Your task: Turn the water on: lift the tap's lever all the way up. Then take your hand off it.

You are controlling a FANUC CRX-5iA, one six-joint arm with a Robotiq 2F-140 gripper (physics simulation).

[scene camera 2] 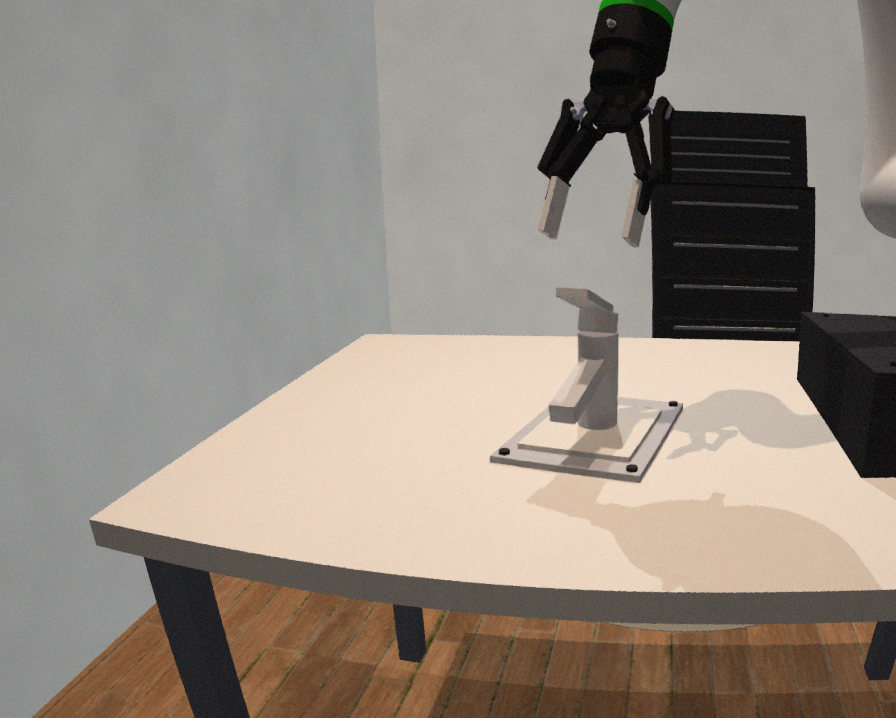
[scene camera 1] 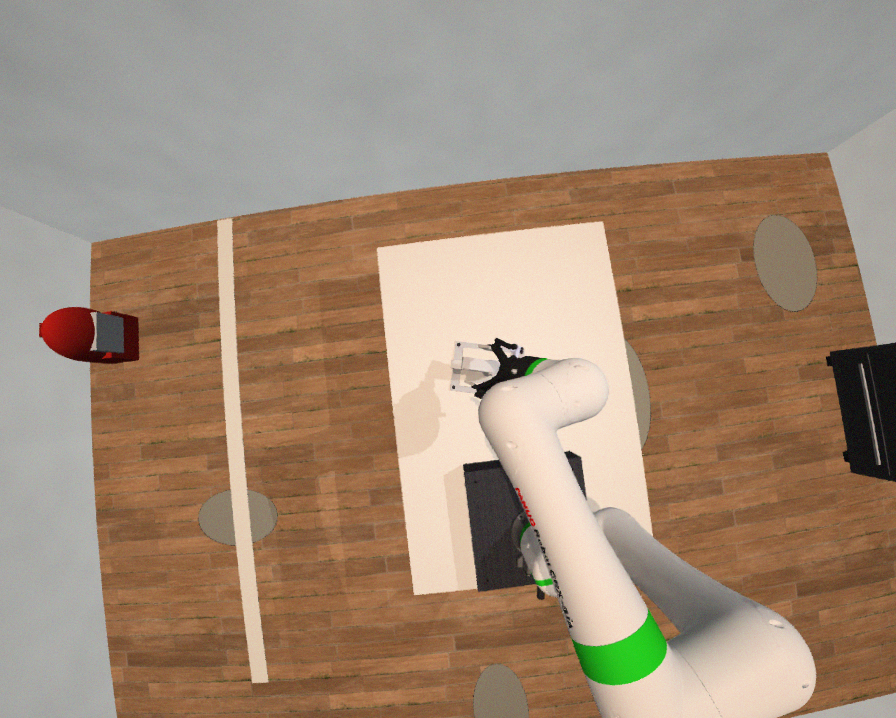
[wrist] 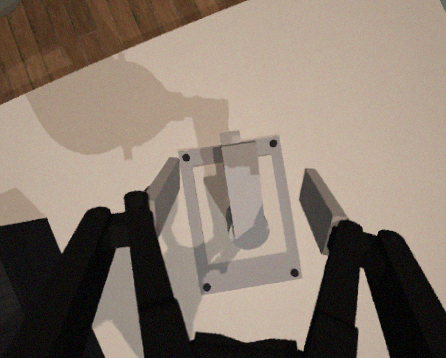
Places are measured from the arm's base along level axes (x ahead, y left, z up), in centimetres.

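Pixels of known places: gripper, fingertip midpoint: (scene camera 2: 587, 238) (scene camera 1: 475, 364) (wrist: 240, 178).
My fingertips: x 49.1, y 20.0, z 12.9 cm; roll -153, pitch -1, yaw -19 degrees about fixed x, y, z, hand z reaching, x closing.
Observation:
For each thing: its middle in the pictures, then the offset to it from my fingertips. "*": a spot on its surface instead. Level surfaces: height alone.
- grey tap, surface spot: (scene camera 2: 598, 385) * dx -0.8, dy -1.1, dz -16.3 cm
- spout, body centre: (scene camera 2: 579, 388) (wrist: 235, 170) (scene camera 1: 468, 365) dx +0.8, dy +1.4, dz -16.0 cm
- pale table, its level: dz -23.8 cm
The grey tap (scene camera 1: 478, 366) (scene camera 2: 598, 385) stands upright on its base plate (scene camera 2: 568, 465) (wrist: 250, 272). Its flat lever (scene camera 2: 584, 299) (wrist: 243, 192) sits on top of the body, tilted up, with its free end higher than its end at the body. The spout (scene camera 2: 575, 392) (wrist: 230, 136) points the same way, below the lever. My gripper (scene camera 1: 456, 366) (scene camera 2: 591, 239) (wrist: 240, 178) is open and empty. Its fingertips hang above the lever, apart from it, and in the wrist view they stand on either side of the tap.
The tap's plate rests on the pale table (scene camera 1: 493, 284) (scene camera 2: 299, 463) (wrist: 360, 90). A black box (scene camera 1: 497, 523) (scene camera 2: 845, 403) (wrist: 25, 260) stands on the table beside the tap. A black drawer cabinet (scene camera 1: 860, 418) (scene camera 2: 732, 261) stands behind the table in scene camera 2.

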